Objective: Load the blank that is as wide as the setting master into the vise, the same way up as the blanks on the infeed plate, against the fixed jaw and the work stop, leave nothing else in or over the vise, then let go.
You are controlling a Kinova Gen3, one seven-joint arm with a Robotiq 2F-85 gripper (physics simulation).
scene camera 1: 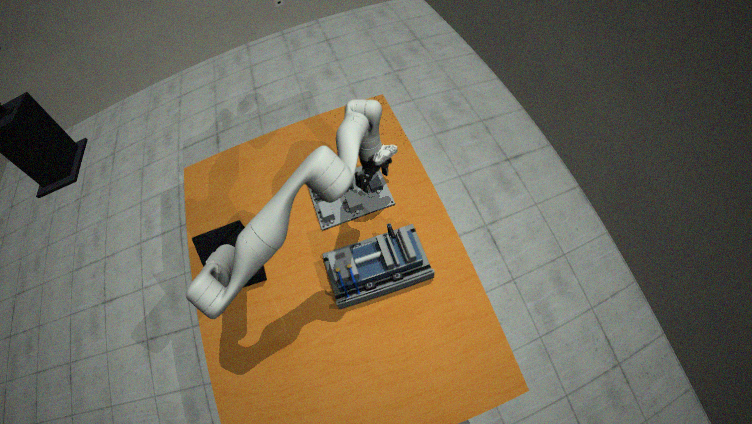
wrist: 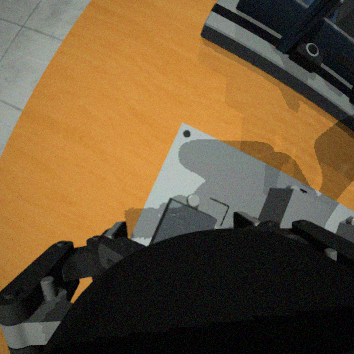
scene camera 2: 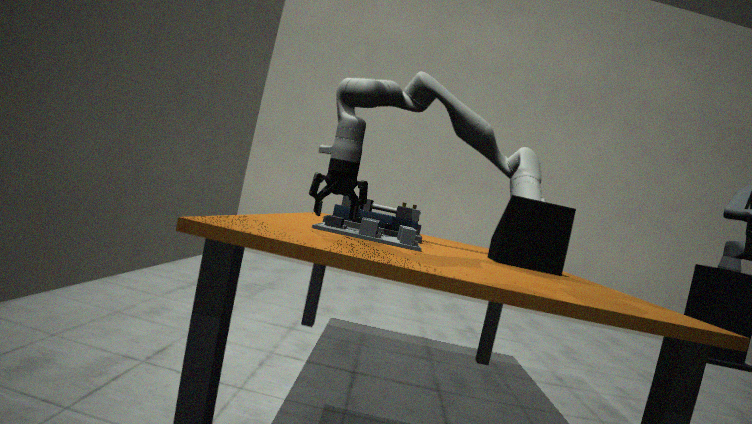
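Observation:
My gripper is open, its fingers low around the dark grey block-shaped blank at one end of the infeed plate. In the wrist view the gripper body hides part of this blank. Another grey blank stands beside it, and a further one is at the plate's other end. The blue and grey vise has its jaws apart, with a thin grey strip between them. I cannot tell which piece is the setting master.
The vise stands beside the infeed plate, with a black upright post at its jaws. Two brass-topped pins with blue strips stand at its other end. The arm's black base stands near the table edge. The arm passes above the plate.

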